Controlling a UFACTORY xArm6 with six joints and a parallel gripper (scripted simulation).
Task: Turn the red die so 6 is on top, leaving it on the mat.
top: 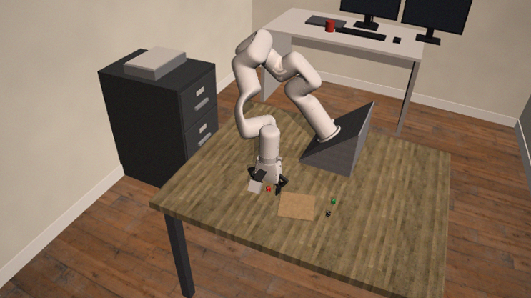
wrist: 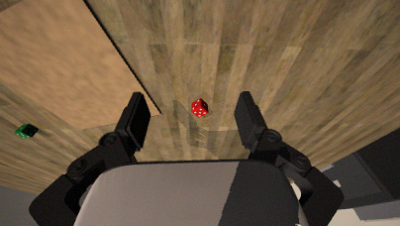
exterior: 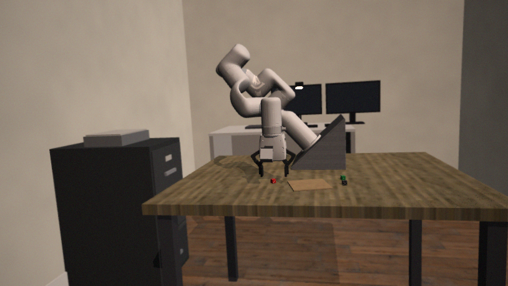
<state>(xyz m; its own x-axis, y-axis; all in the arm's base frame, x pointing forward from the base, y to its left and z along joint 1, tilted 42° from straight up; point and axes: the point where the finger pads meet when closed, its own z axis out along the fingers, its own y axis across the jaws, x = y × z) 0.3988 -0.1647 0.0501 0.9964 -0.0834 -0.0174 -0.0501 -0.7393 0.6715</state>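
The red die is 4 cm below my hand, 4 cm behind it and 1 cm to the right of it. Round my hand: tan mat: 13 cm to the left, 4 cm below; then black die: 26 cm to the left, 4 cm below, 1 cm ahead; then green die: 26 cm to the left, 7 cm behind, 4 cm below.
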